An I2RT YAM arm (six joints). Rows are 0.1 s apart.
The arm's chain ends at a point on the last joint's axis. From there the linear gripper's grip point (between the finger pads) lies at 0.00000 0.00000 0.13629 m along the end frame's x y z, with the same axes.
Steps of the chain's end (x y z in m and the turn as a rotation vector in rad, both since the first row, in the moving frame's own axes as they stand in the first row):
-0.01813 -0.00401 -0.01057 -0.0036 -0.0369 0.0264
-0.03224 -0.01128 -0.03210 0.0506 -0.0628 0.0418
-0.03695 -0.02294 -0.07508 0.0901 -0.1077 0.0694
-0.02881 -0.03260 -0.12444 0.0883 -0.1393 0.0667
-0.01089 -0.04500 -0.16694 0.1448 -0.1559 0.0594
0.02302 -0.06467 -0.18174 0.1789 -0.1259 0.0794
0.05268 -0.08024 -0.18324 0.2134 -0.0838 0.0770
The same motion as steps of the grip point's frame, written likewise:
-0.02316 -0.00359 -0.01066 -0.0036 -0.0369 0.0264
-0.04064 -0.01835 -0.03254 0.0506 -0.0628 0.0418
-0.05114 -0.03568 -0.07642 0.0901 -0.1077 0.0694
-0.04729 -0.04520 -0.12629 0.0883 -0.1393 0.0667
-0.03138 -0.06520 -0.17001 0.1448 -0.1559 0.0594
0.00698 -0.08951 -0.18499 0.1789 -0.1259 0.0794
0.04248 -0.10948 -0.18680 0.2134 -0.0838 0.0770

